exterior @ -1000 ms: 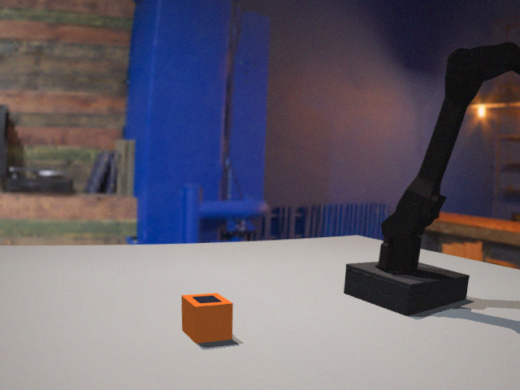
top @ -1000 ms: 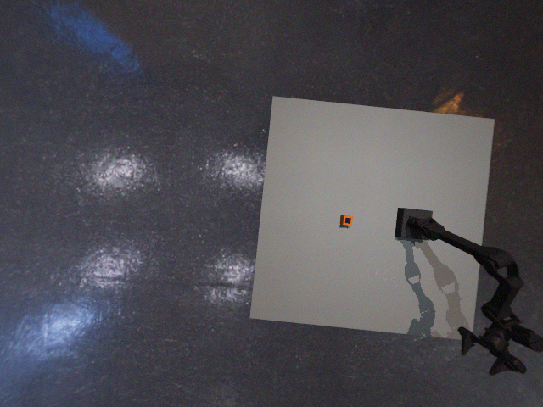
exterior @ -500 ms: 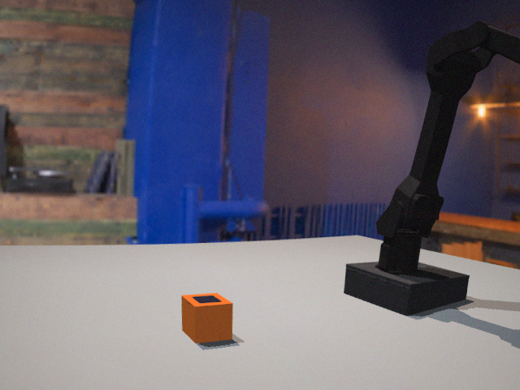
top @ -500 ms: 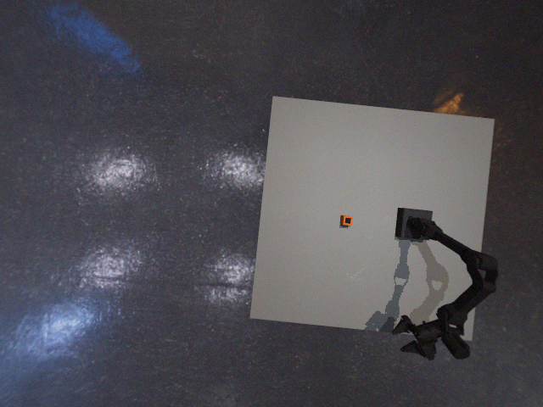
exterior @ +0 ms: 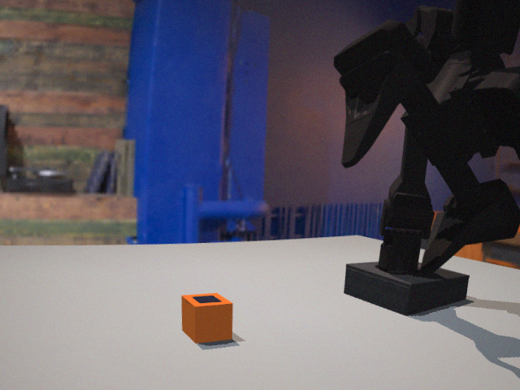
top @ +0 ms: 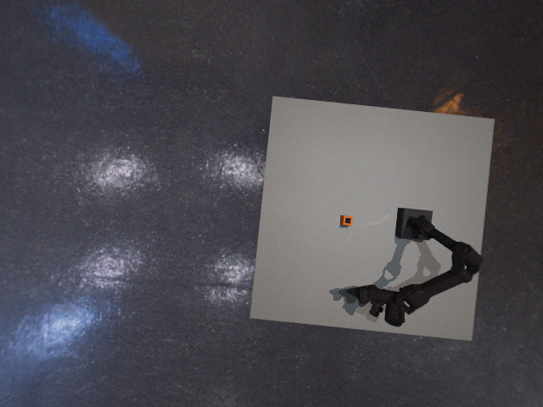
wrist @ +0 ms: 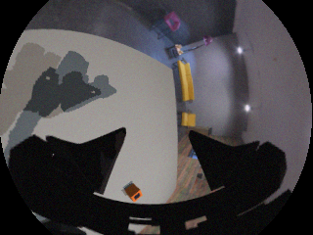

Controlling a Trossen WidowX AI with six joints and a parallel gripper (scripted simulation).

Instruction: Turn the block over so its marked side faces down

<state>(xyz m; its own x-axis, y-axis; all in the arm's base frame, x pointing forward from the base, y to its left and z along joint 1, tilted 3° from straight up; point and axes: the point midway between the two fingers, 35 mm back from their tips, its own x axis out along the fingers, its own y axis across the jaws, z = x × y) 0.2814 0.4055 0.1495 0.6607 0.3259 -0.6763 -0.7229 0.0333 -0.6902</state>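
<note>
Right now my gripper tip is 320 mm to the left of the orange block, 150 mm above it and 50 mm short of it.
</note>
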